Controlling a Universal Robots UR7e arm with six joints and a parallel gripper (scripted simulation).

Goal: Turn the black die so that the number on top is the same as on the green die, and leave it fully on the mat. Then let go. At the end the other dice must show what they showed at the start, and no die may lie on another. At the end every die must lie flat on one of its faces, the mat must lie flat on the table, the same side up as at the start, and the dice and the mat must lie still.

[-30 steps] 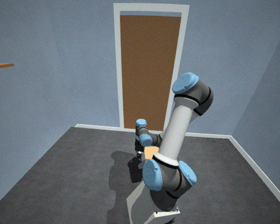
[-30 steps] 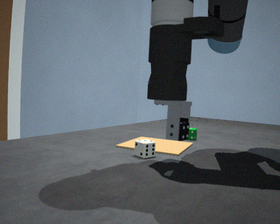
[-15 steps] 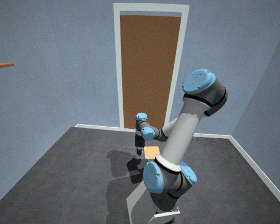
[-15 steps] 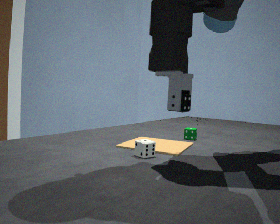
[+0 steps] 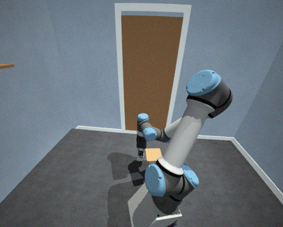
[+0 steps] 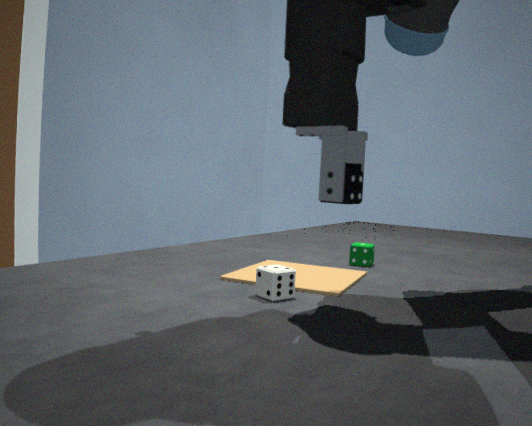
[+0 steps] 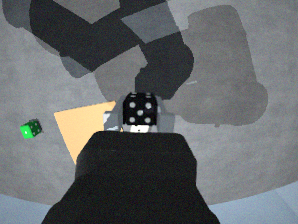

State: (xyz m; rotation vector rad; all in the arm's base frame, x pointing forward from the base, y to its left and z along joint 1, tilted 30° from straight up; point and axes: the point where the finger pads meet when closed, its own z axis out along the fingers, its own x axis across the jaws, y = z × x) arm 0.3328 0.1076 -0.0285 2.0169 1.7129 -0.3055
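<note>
Right now the tan mat is 120 mm to the right of my hand, 120 mm below it and 80 mm ahead of it. Also, from my hand: white die (100 mm below, 70 mm ahead, 20 mm to the right); black die (right at my hand); green die (270 mm to the right, 100 mm below, 40 mm ahead).
</note>
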